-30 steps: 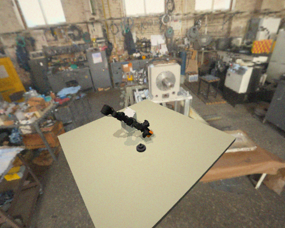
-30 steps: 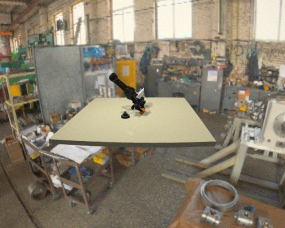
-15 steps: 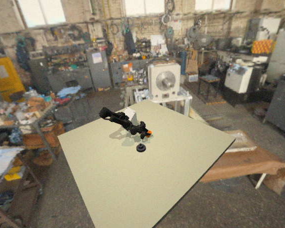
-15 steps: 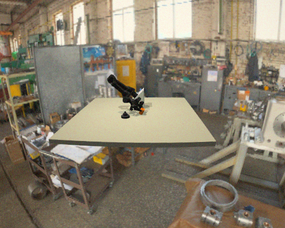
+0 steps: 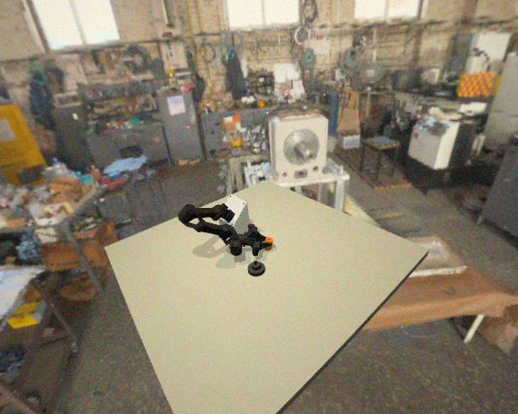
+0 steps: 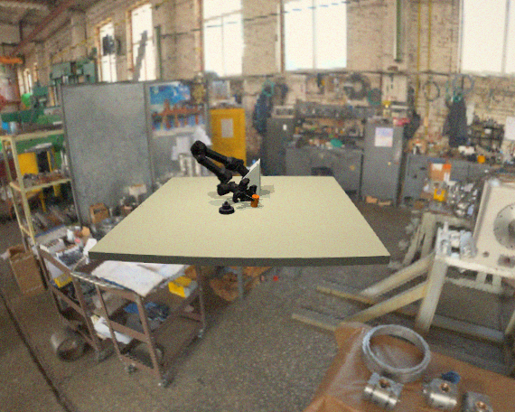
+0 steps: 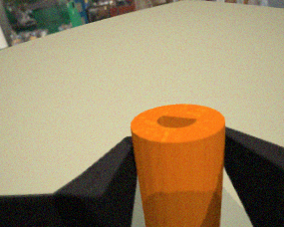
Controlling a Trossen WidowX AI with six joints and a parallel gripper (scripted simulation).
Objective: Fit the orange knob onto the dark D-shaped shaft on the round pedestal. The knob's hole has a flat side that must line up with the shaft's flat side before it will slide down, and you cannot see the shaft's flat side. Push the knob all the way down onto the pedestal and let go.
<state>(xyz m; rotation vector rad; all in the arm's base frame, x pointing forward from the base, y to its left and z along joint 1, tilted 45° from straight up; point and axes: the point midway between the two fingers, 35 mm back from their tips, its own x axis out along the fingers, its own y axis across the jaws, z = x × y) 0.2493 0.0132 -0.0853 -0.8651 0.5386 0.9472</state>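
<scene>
The orange knob is 1 cm behind my gripper tip, 1 cm to the right of it and 1 cm below it. Round my gripper tip: pedestal: 9 cm ahead, 16 cm to the right, 2 cm below.
</scene>
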